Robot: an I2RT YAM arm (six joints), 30 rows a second.
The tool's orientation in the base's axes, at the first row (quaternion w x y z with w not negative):
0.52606 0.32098 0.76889 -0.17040
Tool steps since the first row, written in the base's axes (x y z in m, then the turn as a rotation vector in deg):
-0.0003 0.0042 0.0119 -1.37 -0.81 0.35
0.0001 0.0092 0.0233 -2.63 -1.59 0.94
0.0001 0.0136 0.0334 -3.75 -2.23 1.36
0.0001 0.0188 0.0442 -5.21 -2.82 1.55
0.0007 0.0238 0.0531 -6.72 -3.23 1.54
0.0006 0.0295 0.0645 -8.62 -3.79 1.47
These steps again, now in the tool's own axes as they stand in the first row. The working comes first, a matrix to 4 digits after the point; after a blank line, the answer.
The tool's axes in the first row as the columns of a matrix, in the base's axes (used below as rounded here):
-0.2405 0.6729 0.6996
0.3143 0.7359 -0.5998
-0.9184 0.0757 -0.3884

-0.0095 0.0038 -0.0074 -0.25 -1.49 -0.61
-0.0185 0.0086 -0.0145 -0.73 -2.87 -1.25
-0.0264 0.0126 -0.0211 -1.05 -4.06 -1.81
-0.0347 0.0172 -0.0284 -1.06 -5.46 -2.56
-0.0415 0.0220 -0.0344 -0.81 -6.78 -3.36
-0.0501 0.0270 -0.0423 -0.47 -8.48 -4.33

